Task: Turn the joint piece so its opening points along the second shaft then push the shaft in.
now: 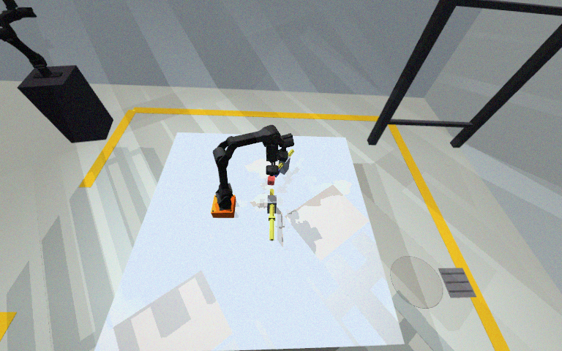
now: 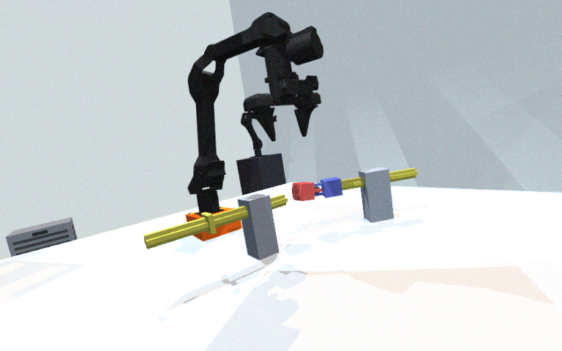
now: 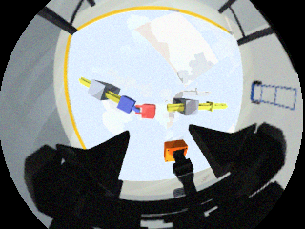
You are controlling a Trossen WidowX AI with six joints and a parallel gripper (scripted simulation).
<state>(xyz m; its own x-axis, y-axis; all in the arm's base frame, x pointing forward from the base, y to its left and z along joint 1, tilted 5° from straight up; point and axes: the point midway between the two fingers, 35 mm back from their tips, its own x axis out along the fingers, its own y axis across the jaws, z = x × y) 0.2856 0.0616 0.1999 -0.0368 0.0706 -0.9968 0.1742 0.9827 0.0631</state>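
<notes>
My gripper tip is now 1 cm short of the red square joint piece, 2 cm to the right of it and 13 cm above it.
</notes>
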